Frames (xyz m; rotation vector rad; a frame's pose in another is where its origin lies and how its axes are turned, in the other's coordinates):
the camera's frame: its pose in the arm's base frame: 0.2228 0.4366 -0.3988 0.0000 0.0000 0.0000
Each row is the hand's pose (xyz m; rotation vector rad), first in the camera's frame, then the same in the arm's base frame.
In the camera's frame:
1: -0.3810 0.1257 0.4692 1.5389 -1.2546 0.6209
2: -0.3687 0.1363 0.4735 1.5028 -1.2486 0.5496
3: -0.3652 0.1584 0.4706 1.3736 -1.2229 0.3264
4: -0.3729 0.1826 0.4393 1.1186 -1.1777 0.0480
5: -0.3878 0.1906 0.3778 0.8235 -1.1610 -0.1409
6: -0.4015 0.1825 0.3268 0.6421 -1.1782 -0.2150
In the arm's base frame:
1: -0.1582 0.5623 0.0704 1.5389 -1.2546 0.6209
2: -0.1459 0.5729 0.0747 1.5028 -1.2486 0.5496
3: -0.1424 0.5950 0.0718 1.3736 -1.2229 0.3264
4: -0.1501 0.6192 0.0405 1.1186 -1.1777 0.0480
5: -0.1650 0.6272 -0.0210 0.8235 -1.1610 -0.1409
6: -0.1787 0.6191 -0.0720 0.6421 -1.1782 -0.2150

